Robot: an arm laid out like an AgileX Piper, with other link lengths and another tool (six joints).
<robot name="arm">
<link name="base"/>
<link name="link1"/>
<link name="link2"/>
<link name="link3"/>
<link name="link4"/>
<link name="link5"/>
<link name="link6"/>
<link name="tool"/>
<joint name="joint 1" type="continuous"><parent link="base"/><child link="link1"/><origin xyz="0 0 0.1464" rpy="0 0 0"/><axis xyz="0 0 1"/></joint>
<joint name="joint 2" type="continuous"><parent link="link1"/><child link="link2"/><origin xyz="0 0 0" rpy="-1.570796 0 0"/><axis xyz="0 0 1"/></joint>
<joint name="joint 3" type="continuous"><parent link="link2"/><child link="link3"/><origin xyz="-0.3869 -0.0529 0" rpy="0 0 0"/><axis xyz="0 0 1"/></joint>
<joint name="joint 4" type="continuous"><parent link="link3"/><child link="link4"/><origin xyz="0.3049 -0.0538 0" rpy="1.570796 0 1.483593"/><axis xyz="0 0 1"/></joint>
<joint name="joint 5" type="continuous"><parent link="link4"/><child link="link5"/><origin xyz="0 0 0" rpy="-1.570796 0 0"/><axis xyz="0 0 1"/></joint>
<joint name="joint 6" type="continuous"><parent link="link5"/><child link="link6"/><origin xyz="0 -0.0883 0" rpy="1.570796 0 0"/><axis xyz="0 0 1"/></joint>
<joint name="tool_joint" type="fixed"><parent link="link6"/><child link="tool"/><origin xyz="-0.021 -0.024 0.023" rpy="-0.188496 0 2.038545"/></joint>
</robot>
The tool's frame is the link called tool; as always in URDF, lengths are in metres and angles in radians. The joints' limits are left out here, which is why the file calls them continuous.
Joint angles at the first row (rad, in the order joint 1, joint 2, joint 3, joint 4, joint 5, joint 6):
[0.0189 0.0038 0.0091 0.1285 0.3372 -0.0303]
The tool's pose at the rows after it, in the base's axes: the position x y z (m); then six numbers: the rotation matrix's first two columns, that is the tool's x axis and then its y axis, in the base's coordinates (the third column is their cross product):
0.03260, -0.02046, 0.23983, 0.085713, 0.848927, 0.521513, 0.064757, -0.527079, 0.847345
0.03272, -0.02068, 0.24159, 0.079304, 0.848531, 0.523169, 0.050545, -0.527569, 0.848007
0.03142, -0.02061, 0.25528, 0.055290, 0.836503, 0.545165, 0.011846, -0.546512, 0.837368
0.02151, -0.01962, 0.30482, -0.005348, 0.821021, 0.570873, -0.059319, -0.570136, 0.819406
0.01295, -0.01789, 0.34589, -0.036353, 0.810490, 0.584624, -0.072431, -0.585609, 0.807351
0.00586, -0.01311, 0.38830, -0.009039, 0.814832, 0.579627, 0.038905, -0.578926, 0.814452
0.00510, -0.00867, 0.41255, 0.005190, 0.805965, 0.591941, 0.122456, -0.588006, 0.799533
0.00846, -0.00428, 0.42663, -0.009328, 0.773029, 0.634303, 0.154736, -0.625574, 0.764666
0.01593, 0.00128, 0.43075, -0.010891, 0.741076, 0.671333, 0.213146, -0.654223, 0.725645
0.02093, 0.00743, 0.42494, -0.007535, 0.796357, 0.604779, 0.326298, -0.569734, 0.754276
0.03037, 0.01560, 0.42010, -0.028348, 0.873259, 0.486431, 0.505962, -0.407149, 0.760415
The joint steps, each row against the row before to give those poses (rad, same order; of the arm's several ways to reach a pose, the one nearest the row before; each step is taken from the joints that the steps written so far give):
[0.0000 0.0000 0.0000 -0.0001 -0.0001 0.0001]
[0.0000 0.0001 0.0000 0.0001 -0.0156 -0.0001]
[0.0000 -0.0001 -0.0293 0.0215 -0.0169 0.0000]
[0.0000 0.0018 -0.1312 0.0277 0.0364 0.0000]
[0.0000 0.0287 -0.1222 0.0213 0.0657 0.0000]
[0.0000 0.0712 -0.1699 0.0091 0.2096 0.0000]
[0.0000 0.0585 -0.1003 0.0312 0.1209 -0.0001]
[0.0000 0.0384 -0.0461 0.0592 0.0236 0.0042]
[-0.0001 0.0383 -0.0198 0.0670 0.0278 -0.0071]
[0.0001 0.0298 -0.0089 0.0152 0.1056 -0.0920]
[-0.0001 0.0689 -0.0300 -0.0008 0.1745 -0.1393]

